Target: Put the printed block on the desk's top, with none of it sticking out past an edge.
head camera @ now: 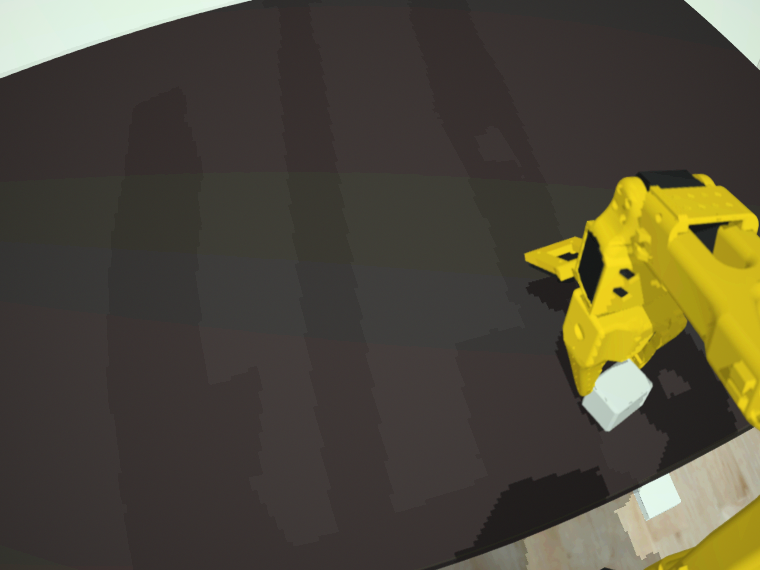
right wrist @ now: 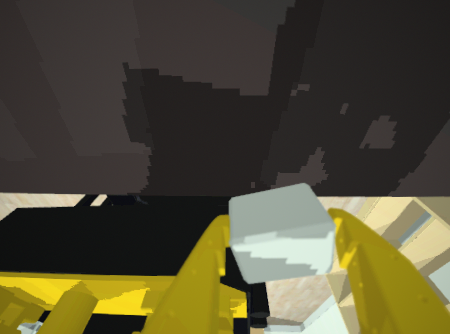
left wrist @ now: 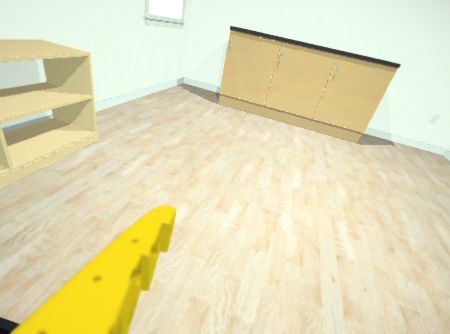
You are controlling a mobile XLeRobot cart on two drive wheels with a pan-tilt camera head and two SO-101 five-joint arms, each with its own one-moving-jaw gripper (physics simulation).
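Frame: origin at the left arm's base, x down, y back, z left, level; metres.
Where they show: left hand, its tool point: (left wrist: 172, 223); right hand, its tool point: (head camera: 587, 387) (right wrist: 229, 226).
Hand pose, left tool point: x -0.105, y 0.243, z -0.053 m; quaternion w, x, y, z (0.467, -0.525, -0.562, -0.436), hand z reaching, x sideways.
Observation:
After its pixels a point has its place.
The block (head camera: 616, 392) {x -0.034, y -0.166, z -0.359 m} (right wrist: 280, 232) {x -0.030, y -0.185, z -0.364 m} is pale grey-white, with no print readable, and sits tilted between the jaws of my right gripper (head camera: 612, 385) {x -0.025, y -0.181, z -0.347 m} (right wrist: 281, 219). Both jaws press on its sides. In the head view it shows against the dark desk top (head camera: 245, 245) {x 0.055, y -0.441, z -0.181 m} (right wrist: 200, 130) {x 0.055, y -0.190, z -0.324 m}, a little inside the front edge; in the right wrist view it overlaps the desk's edge line. Its height above the top is hard to tell. My left gripper (left wrist: 169, 211) shows one notched jaw and is fully open, pointing over the wooden floor, away from the block.
The desk's front edge runs across the lower right of the head view, with a white patch (head camera: 659, 495) {x 0.750, y -0.154, z -0.767 m} beyond it. My black cart body (right wrist: 100, 240) {x 0.041, y -0.068, z -0.184 m} lies below the edge in the right wrist view. A wooden shelf (left wrist: 45, 49) {x 0.165, y 1.456, z -1.281 m} and a cabinet (left wrist: 300, 80) {x 0.239, y 3.194, z 0.295 m} stand by the walls.

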